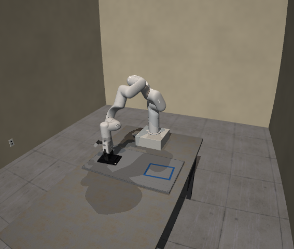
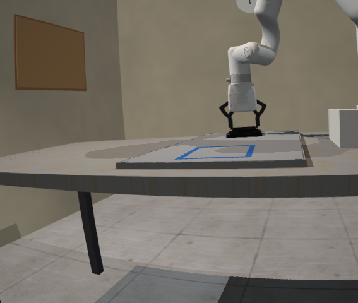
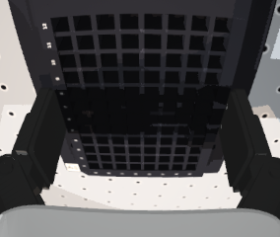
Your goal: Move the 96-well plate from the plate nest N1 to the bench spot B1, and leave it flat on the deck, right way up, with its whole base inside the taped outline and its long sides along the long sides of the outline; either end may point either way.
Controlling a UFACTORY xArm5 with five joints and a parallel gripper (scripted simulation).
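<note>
My hand is 10 mm above the black 96-well plate. Round my hand: black plate nest N1: 30 mm below.
</note>
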